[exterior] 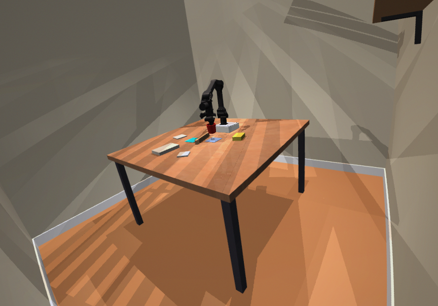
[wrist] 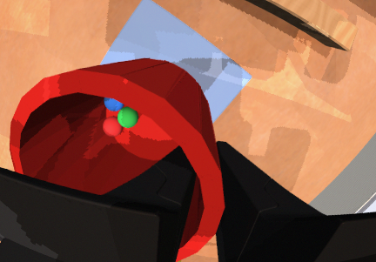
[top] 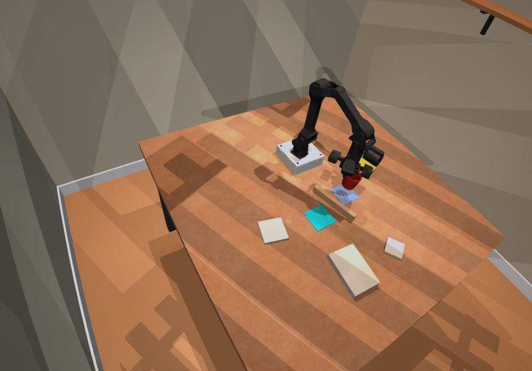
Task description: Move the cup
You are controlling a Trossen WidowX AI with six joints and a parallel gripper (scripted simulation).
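Right now my gripper tip is 5 cm short of the blue marble, 2 cm above it and 1 cm to the right of it. Also, from my gripper tip: green marble: 4 cm ahead, 2 cm below, 1 cm to the left; then red cup: 3 cm ahead, 1 cm to the left; then red marble: 4 cm ahead, 2 cm to the left, 2 cm below.
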